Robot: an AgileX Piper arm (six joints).
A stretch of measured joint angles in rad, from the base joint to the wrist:
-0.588 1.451 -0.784 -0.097 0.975 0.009
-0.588 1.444 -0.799 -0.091 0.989 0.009
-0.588 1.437 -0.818 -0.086 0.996 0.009
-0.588 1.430 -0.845 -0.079 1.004 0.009
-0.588 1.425 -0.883 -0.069 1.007 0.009
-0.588 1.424 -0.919 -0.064 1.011 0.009
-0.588 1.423 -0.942 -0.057 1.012 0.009
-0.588 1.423 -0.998 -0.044 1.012 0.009
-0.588 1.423 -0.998 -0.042 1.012 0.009
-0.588 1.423 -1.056 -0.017 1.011 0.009
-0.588 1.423 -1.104 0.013 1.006 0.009
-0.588 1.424 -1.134 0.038 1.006 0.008
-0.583 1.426 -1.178 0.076 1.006 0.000
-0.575 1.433 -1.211 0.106 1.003 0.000
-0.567 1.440 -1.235 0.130 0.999 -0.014
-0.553 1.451 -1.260 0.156 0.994 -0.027
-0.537 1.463 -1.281 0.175 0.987 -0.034
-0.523 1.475 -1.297 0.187 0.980 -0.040
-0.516 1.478 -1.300 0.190 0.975 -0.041
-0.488 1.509 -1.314 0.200 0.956 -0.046
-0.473 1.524 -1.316 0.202 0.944 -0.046
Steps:
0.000 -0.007 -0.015 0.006 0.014 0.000
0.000 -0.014 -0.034 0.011 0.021 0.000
0.000 -0.021 -0.061 0.018 0.029 0.000
0.000 -0.026 -0.099 0.028 0.032 0.000
0.000 -0.027 -0.135 0.033 0.036 0.000
0.000 -0.028 -0.158 0.040 0.037 0.000
0.000 -0.028 -0.214 0.053 0.037 0.000
0.000 -0.028 -0.214 0.055 0.037 0.000
0.000 -0.028 -0.272 0.080 0.036 0.000
0.000 -0.028 -0.320 0.110 0.031 0.000
0.000 -0.027 -0.350 0.135 0.031 -0.001
0.005 -0.025 -0.394 0.173 0.031 -0.009
0.013 -0.018 -0.427 0.203 0.028 -0.009
0.021 -0.011 -0.451 0.227 0.024 -0.023
0.035 0.000 -0.476 0.253 0.019 -0.036
0.051 0.012 -0.497 0.272 0.012 -0.043
0.065 0.024 -0.513 0.284 0.005 -0.049
0.072 0.027 -0.516 0.287 0.000 -0.050
0.100 0.058 -0.530 0.297 -0.019 -0.055
0.115 0.073 -0.532 0.299 -0.031 -0.055

